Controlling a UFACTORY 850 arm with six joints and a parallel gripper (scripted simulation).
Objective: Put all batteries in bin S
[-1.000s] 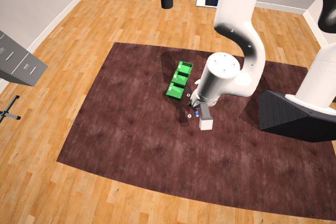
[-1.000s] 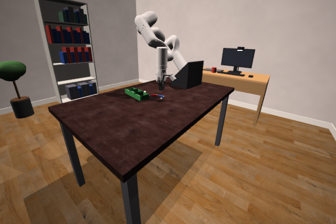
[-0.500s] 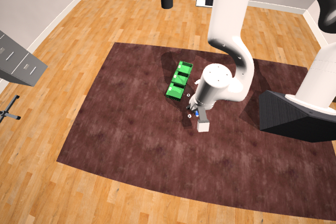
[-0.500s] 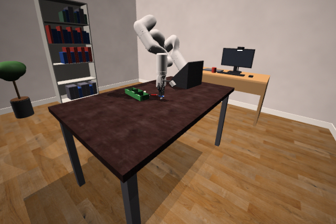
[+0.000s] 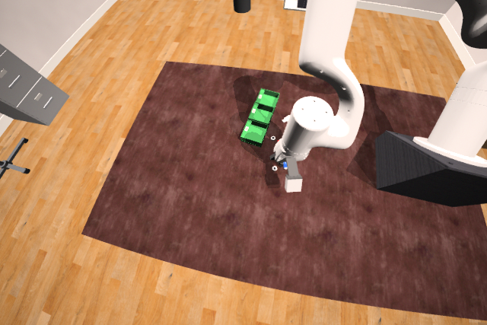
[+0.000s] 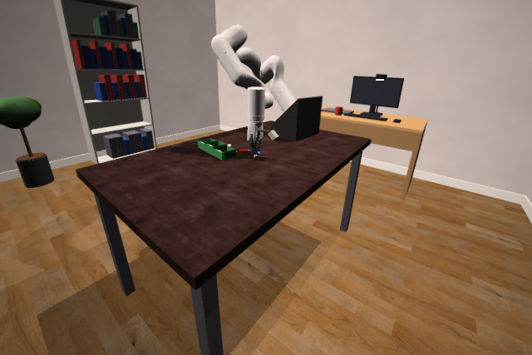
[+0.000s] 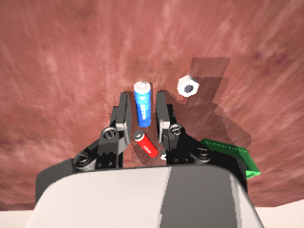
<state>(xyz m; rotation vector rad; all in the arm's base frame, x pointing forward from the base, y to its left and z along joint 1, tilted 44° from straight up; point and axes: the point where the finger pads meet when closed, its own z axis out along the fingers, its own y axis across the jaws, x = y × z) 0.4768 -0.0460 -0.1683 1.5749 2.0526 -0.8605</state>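
Now: hand 2 cm above the blue battery. Round my hand: green bin (12 cm ahead, 18 cm to the right); white block (2 cm ahead, 19 cm to the right, 2 cm below); red battery (2 cm ahead, 7 cm to the right, 2 cm below).
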